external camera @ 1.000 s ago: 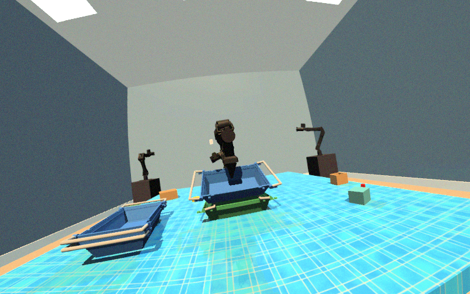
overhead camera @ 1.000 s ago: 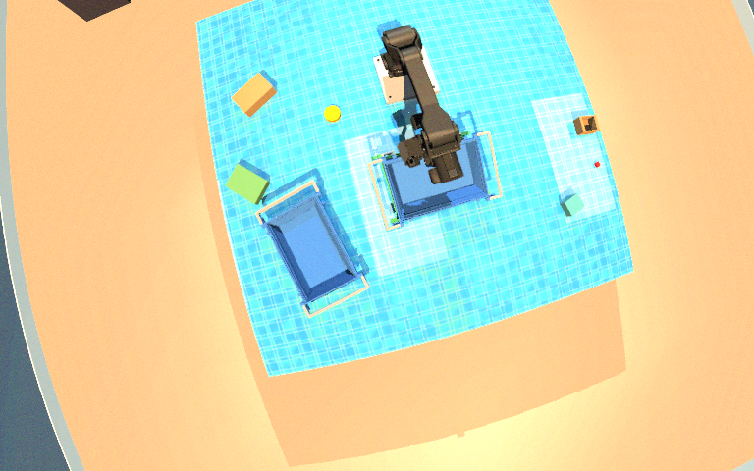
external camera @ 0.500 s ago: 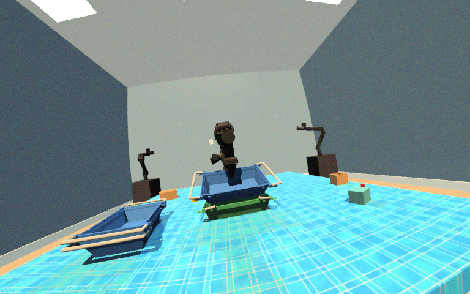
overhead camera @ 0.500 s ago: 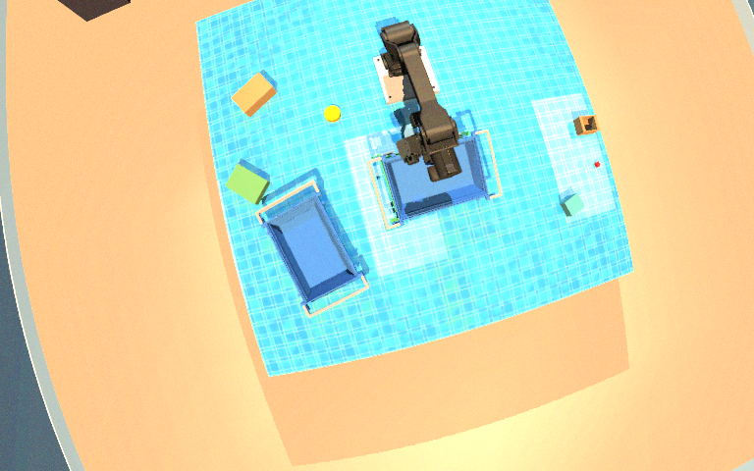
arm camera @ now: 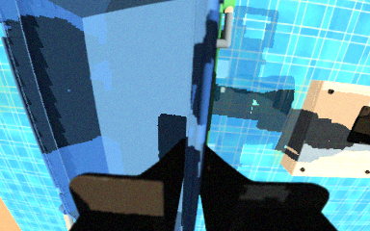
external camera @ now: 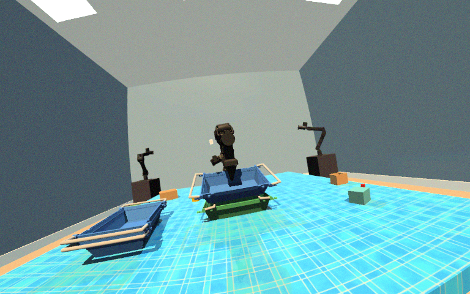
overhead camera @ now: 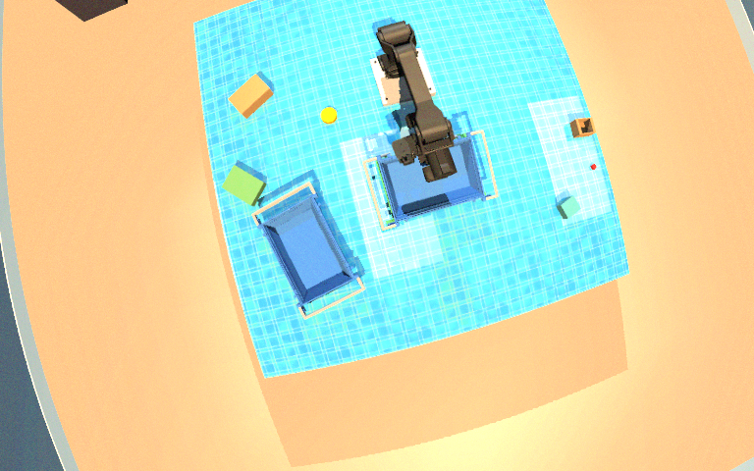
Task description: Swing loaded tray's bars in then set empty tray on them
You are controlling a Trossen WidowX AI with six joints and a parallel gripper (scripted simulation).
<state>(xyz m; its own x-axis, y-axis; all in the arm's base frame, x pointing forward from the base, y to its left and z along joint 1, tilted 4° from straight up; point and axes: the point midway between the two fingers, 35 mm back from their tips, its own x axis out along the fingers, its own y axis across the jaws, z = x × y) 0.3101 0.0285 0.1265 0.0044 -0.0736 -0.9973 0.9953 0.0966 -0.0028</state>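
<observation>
The blue tray is 80 mm ahead of my gripper tip, 10 mm to the left of it and 10 mm above it. Also, from my gripper tip: yellow disc 250 mm to the right, 190 mm behind, 110 mm below; green block 540 mm to the right, 100 mm below, 30 mm behind; teal cube 450 mm to the left, 220 mm ahead, 100 mm below.
</observation>
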